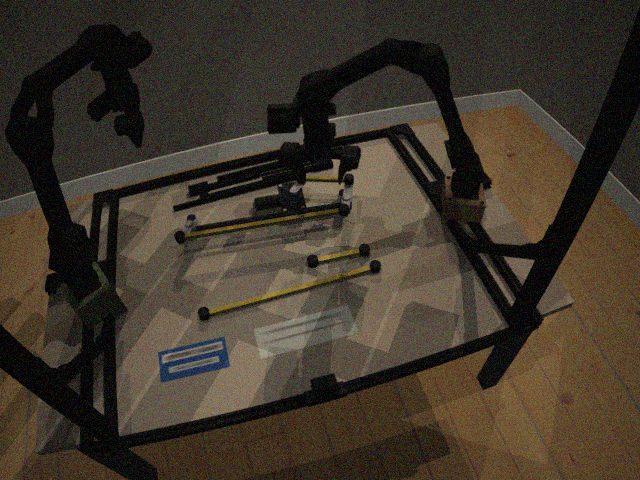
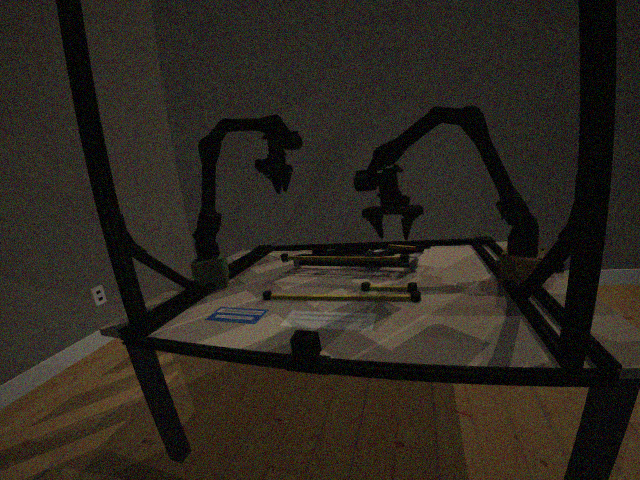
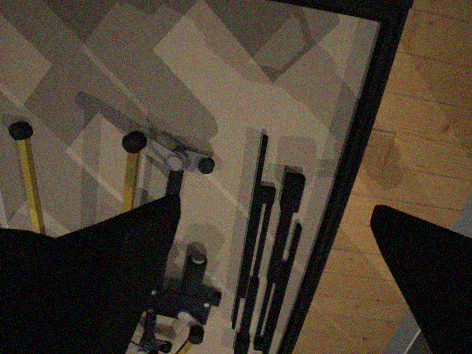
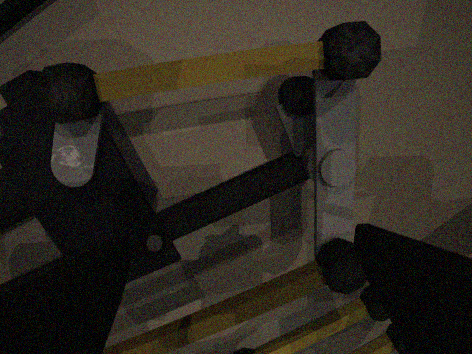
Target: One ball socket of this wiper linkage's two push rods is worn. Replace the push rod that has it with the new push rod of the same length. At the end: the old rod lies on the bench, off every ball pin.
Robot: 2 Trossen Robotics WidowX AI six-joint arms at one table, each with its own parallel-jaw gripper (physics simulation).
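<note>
The linkage's long yellow push rod (image 1: 258,225) (image 2: 341,258) (image 3: 131,182) (image 4: 225,307) has black sockets at both ends, seated on its levers. Its short yellow push rod (image 1: 323,179) (image 4: 210,67) spans crank and right-hand lever. A loose short rod (image 1: 338,255) (image 2: 388,287) and a loose long rod (image 1: 289,290) (image 2: 341,297) (image 3: 30,185) lie on the bench. Which socket is worn cannot be told. My right gripper (image 1: 319,180) (image 2: 393,237) (image 4: 244,242) is open and empty above the linkage's right-hand end. My left gripper (image 1: 136,138) (image 2: 281,191) (image 3: 276,209) is open and empty, high above the back left.
Black linkage bars and the motor bracket lie between the levers. Several long black bars (image 1: 248,175) (image 3: 285,225) lie along the back edge. A blue-framed card (image 1: 192,360) and a pale card (image 1: 305,330) lie near the front. A black frame edges the bench, with uprights at the front corners.
</note>
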